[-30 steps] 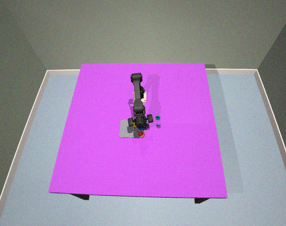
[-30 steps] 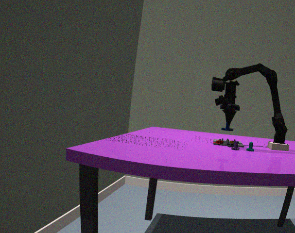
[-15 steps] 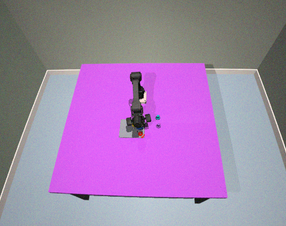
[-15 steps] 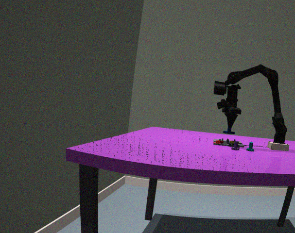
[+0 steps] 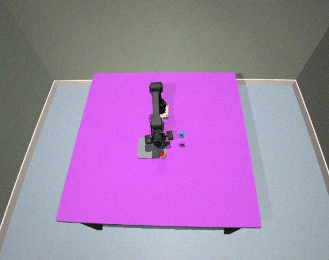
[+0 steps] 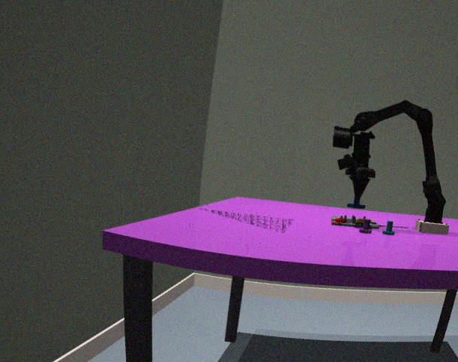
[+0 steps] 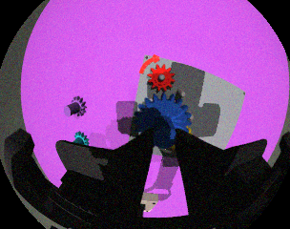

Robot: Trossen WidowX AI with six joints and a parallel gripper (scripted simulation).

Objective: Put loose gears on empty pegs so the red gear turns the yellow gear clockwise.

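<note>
Now: the blue gear 10 mm below my gripper tip. The rest, counted from my gripper tip: red gear (50 mm ahead, 70 mm below); red arrow (70 mm ahead, 20 mm to the left, 80 mm below); yellow gear (50 mm behind, 30 mm to the right, 70 mm below).
</note>
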